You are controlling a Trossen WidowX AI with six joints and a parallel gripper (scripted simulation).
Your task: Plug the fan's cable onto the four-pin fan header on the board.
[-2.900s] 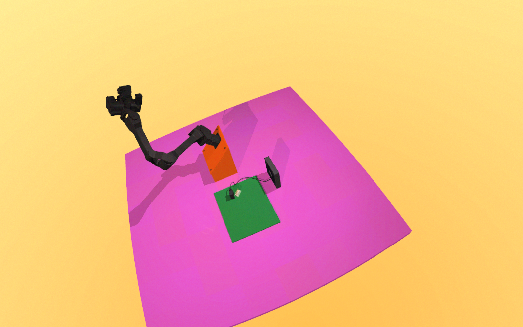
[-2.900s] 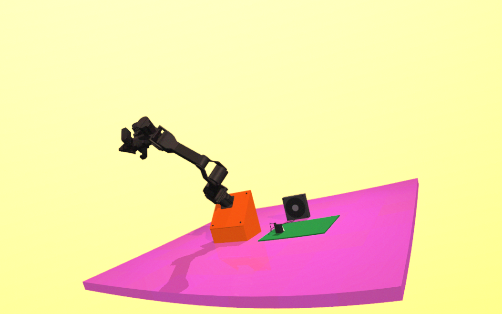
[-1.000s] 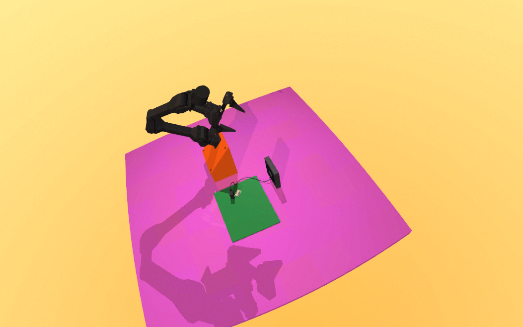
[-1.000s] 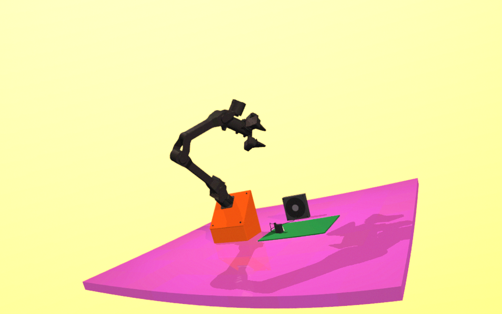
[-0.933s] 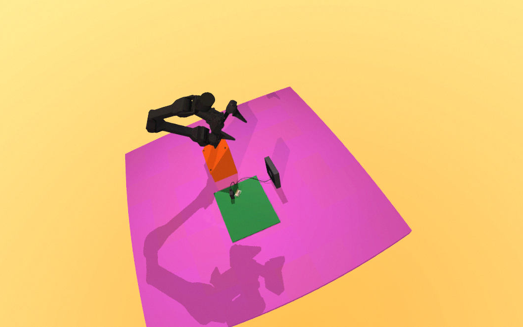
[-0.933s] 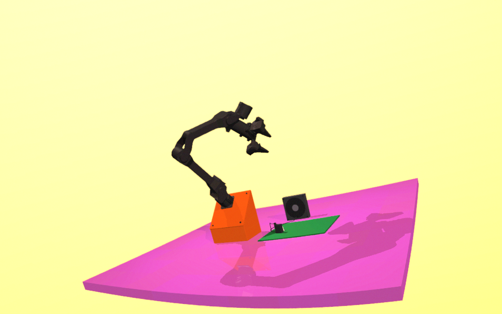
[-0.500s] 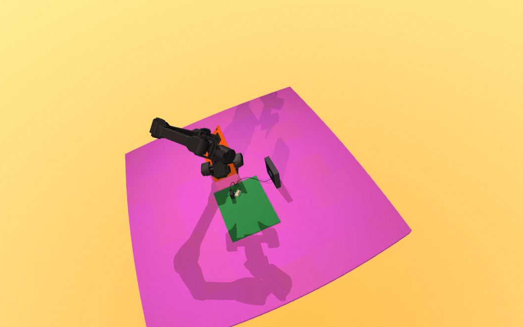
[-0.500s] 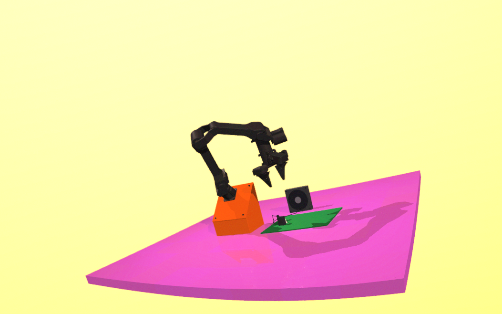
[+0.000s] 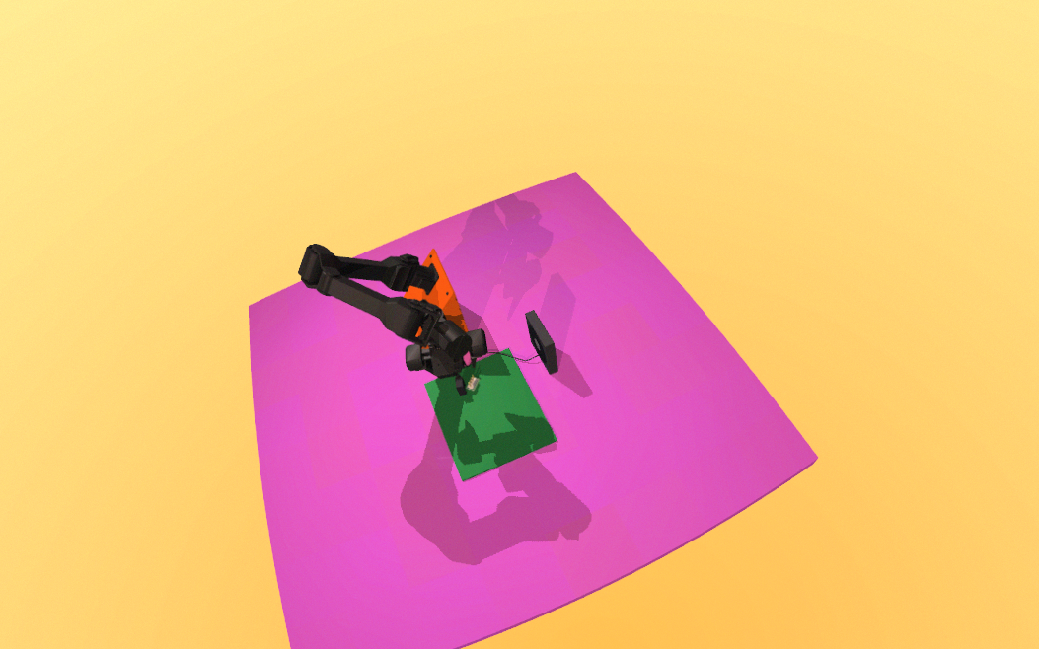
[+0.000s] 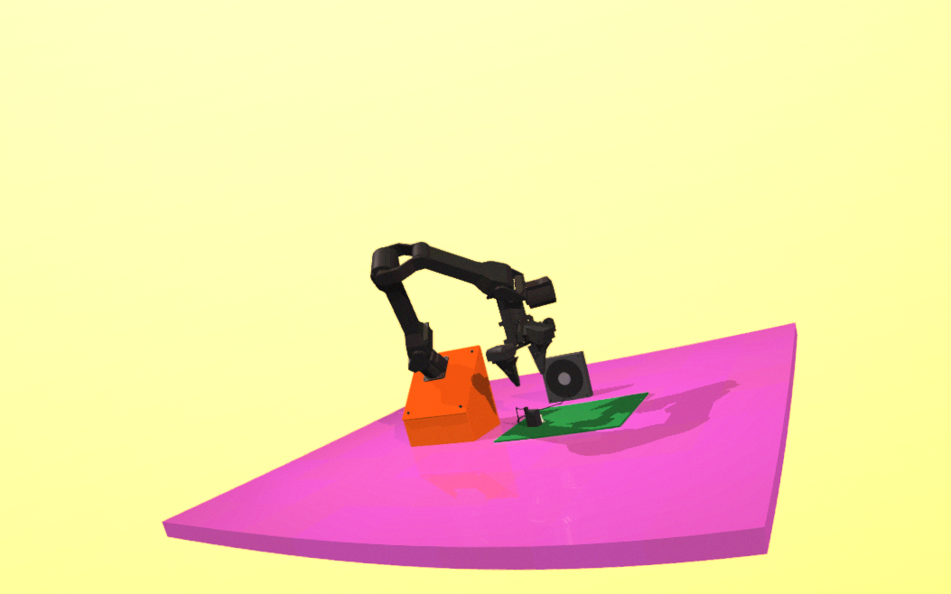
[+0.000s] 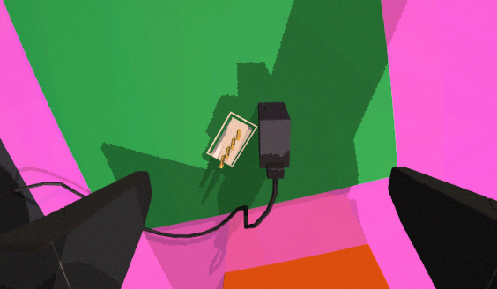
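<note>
The dark fan plug lies 90 mm below my gripper tip and 20 mm behind it. The rest, counted from my gripper tip: white-framed fan header (110 mm below, 30 mm to the left, 20 mm behind); black fan (220 mm to the left, 50 mm below, 10 mm behind); green board (130 mm below, 70 mm ahead, 30 mm to the left).
</note>
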